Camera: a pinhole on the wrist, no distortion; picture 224 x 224 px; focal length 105.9 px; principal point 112.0 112.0 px. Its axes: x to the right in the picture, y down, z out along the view. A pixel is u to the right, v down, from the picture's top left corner.
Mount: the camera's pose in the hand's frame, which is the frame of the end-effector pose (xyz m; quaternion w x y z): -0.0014 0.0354 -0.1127 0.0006 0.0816 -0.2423 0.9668
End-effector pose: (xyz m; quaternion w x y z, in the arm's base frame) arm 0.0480 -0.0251 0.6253 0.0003 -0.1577 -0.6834 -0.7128
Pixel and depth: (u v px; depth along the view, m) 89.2 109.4 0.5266
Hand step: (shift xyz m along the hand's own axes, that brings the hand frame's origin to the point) 0.1939 -0.1956 0.3332
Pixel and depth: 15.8 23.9 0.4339
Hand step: 0.4705 0.1658 0.3712
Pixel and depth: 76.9 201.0 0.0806
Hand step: 0.0349 -0.0611 -0.0786
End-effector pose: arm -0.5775 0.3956 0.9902 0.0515 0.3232 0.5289 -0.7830
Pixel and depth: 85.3 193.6 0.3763
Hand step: 0.1397 -0.3932 0.0636
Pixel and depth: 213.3 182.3 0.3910
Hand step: -0.3194 -0.3913 0.1647
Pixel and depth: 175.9 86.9 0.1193
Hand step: -0.0525 0.0017 0.0156
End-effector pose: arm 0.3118 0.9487 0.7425 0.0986 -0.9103 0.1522 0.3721
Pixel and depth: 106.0 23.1 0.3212
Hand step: 0.0781 0.1236 0.2899
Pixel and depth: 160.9 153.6 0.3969
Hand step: -0.1261 -0.2952 0.1883
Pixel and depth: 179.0 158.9 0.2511
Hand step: -0.1231 -0.1865 0.0786
